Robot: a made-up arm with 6 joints.
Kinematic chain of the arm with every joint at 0, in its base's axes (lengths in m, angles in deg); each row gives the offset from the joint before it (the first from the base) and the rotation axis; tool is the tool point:
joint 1: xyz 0 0 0.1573 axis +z
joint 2: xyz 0 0.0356 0 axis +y
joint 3: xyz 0 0 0.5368 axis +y
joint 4: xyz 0 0 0.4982 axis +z
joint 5: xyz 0 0 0 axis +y
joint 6: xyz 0 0 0.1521 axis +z
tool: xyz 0 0 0
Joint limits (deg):
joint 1: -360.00..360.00
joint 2: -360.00..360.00
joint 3: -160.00..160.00
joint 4: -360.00..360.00
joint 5: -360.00..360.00
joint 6: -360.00..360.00
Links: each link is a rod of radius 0.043 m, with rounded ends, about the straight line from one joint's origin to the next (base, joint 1, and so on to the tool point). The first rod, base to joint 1, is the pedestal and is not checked.
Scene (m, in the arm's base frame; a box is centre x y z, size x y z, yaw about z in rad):
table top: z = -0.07
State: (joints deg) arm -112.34 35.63 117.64 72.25 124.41 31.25
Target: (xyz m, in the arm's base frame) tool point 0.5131 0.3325 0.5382
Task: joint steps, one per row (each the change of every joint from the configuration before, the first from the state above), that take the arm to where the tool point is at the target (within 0.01 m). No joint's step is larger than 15 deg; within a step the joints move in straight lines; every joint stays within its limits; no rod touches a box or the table.
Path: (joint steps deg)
1: -2.38 -14.01 -4.17 1.25 1.26 0.00
2: -2.37 -14.01 -4.17 1.26 1.27 0.00
3: -2.38 -14.00 -4.18 1.25 1.26 0.00
4: -2.37 -14.01 -4.17 1.26 1.26 0.00
5: -2.38 -14.01 -4.17 1.25 1.27 0.00
6: -2.38 -14.01 -4.17 1.25 1.26 0.00
7: -2.37 -14.00 -4.17 1.26 1.26 0.00
8: -2.38 -14.01 -4.18 1.25 1.27 0.00
9: -2.37 -14.01 -4.17 1.26 1.26 0.00

